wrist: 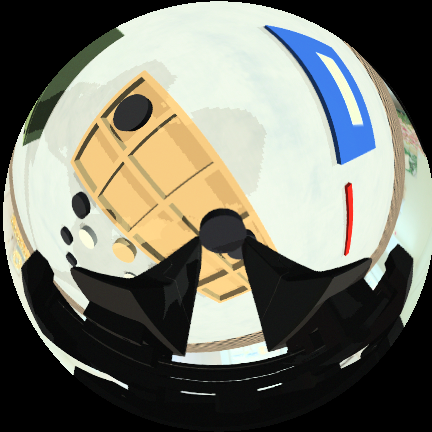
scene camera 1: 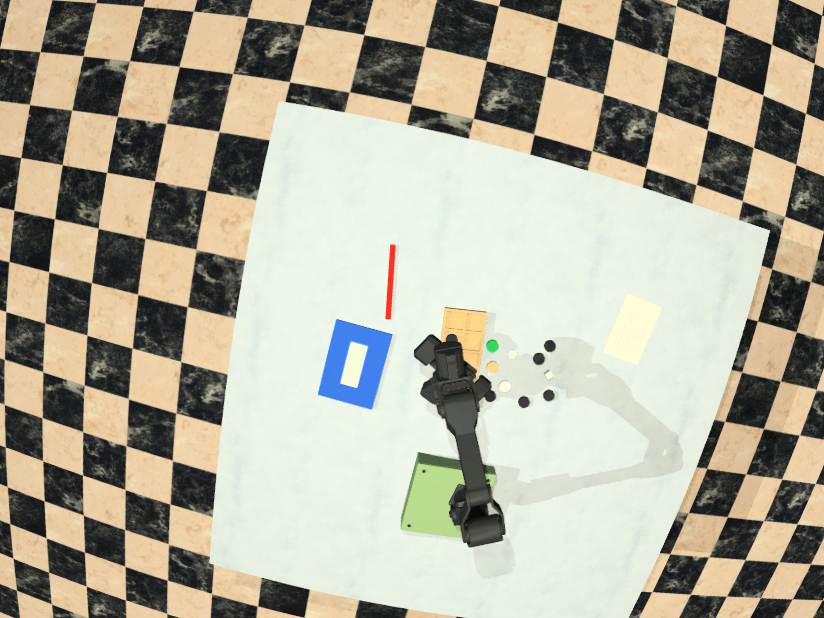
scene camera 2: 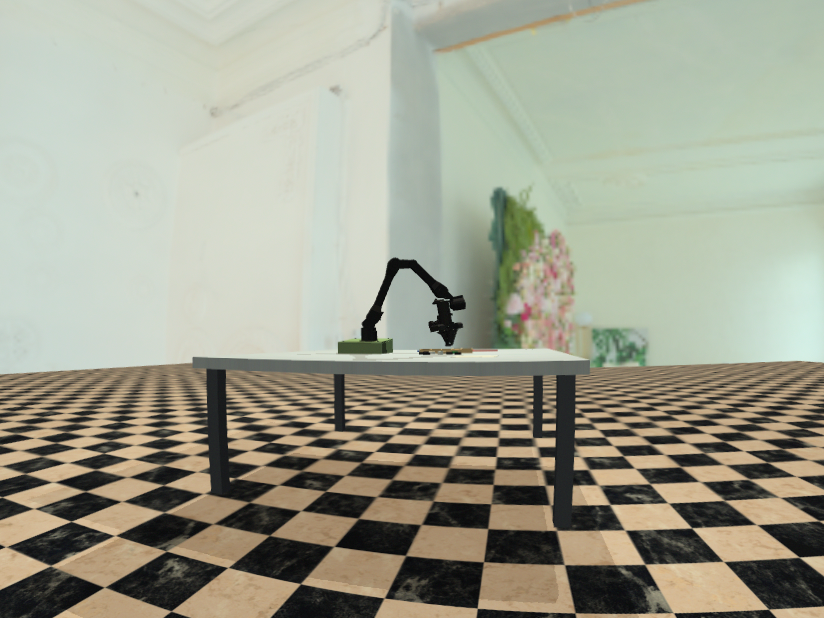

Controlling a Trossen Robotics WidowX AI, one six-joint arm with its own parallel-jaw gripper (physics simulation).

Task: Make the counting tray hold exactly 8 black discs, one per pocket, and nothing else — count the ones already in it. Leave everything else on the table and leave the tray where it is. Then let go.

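The orange counting tray [scene camera 1: 466,321] [wrist: 175,155] lies on the table with two columns of pockets. One black disc [wrist: 132,112] sits in a corner pocket nearest the green block. Another black disc [scene camera 1: 451,339] [wrist: 237,251] sits in the tray, mostly hidden in the wrist view. My gripper [scene camera 2: 449,343] [wrist: 221,241] is shut on a black disc [wrist: 223,229] and holds it above the tray. The exact pocket below cannot be told. Several loose black discs lie beside the tray, among them one disc [scene camera 1: 549,345], another [scene camera 1: 523,401] and a near one [scene camera 1: 489,395] [wrist: 80,205].
A green disc [scene camera 1: 491,345], an orange disc [scene camera 1: 492,367] [wrist: 124,250], white discs [scene camera 1: 504,386] [scene camera 1: 511,354] and a white cube [scene camera 1: 548,375] lie beside the tray. A blue plate [scene camera 1: 329,372] [wrist: 350,147], red bar [scene camera 1: 390,282] [wrist: 349,220], cream sheet [scene camera 1: 632,329] and green block [scene camera 1: 432,498] are farther out.
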